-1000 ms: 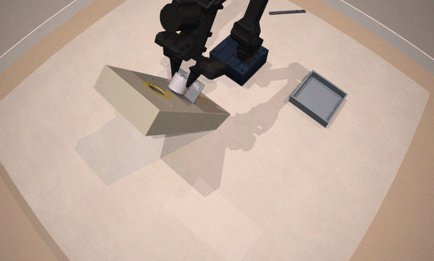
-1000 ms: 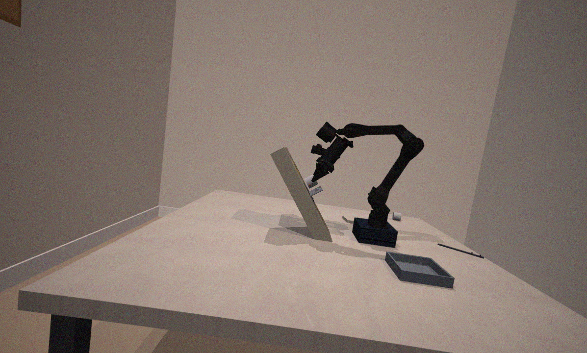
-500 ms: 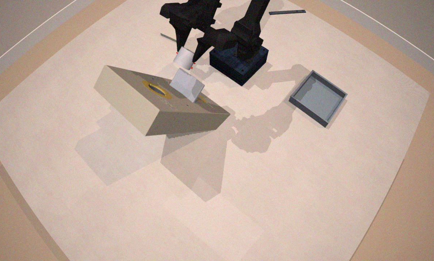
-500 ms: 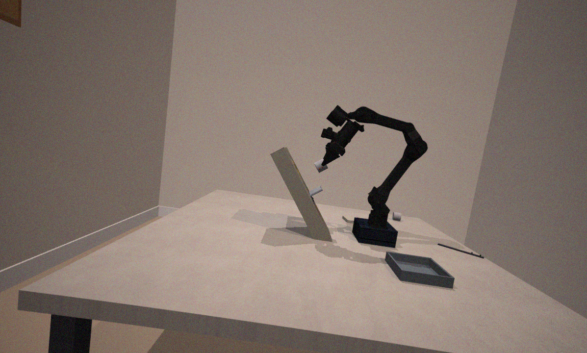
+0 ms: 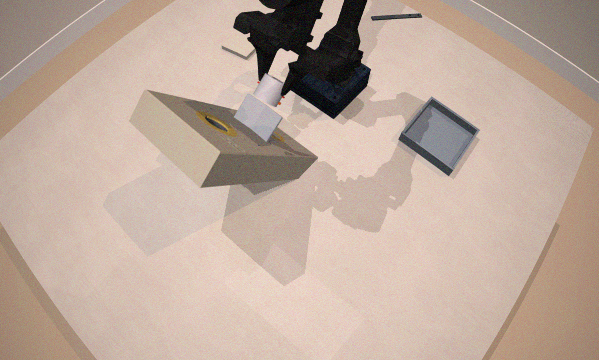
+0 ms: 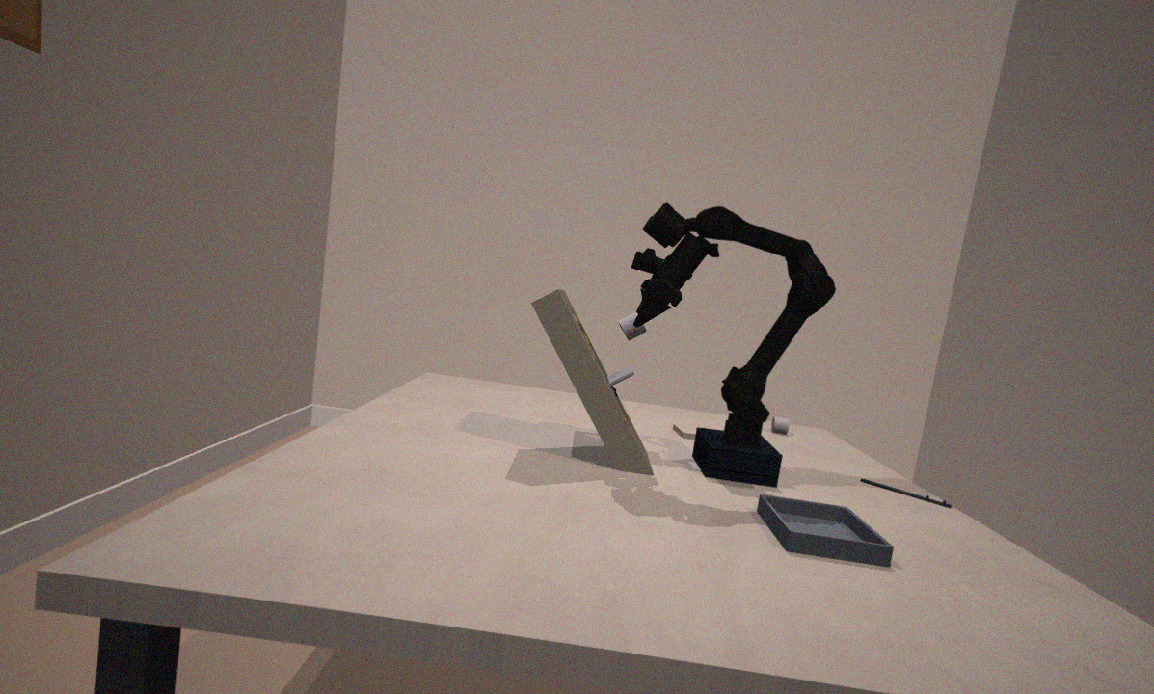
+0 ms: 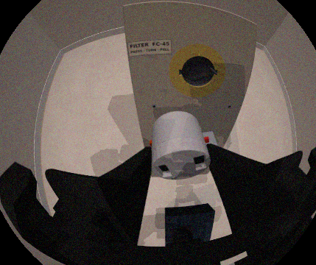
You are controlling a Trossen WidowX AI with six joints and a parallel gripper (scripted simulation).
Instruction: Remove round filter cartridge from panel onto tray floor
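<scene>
My gripper tip is now 29 cm to the right of the tray, 28 cm past it and 27 cm above it. From my gripper tip the other things lie so: filter cartridge: right at my gripper tip; then service panel: 11 cm below, 6 cm ahead, 5 cm to the right.
</scene>
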